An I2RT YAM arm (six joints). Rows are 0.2 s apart.
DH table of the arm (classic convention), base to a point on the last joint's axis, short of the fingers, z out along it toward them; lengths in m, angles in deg. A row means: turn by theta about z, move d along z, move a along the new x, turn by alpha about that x. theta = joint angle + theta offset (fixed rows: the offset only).
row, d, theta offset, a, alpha
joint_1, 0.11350, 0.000, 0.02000, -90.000
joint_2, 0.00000, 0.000, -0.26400, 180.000
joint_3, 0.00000, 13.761, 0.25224, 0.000
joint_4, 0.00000, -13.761, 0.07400, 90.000
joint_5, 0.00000, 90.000, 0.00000, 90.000
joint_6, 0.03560, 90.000, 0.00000, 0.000
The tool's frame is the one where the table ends.
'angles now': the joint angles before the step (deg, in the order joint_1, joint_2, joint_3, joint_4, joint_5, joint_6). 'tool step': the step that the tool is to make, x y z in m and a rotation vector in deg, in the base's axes. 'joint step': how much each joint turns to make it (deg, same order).
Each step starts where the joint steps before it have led.
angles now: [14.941 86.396 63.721 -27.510 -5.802 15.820]
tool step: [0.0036 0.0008 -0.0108 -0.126 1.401 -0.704]
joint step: [0.001 1.589 -0.616 0.888 0.259 0.701]
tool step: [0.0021 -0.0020 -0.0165 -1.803 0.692 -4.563]
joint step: [0.006 1.391 -2.194 2.613 4.046 2.641]
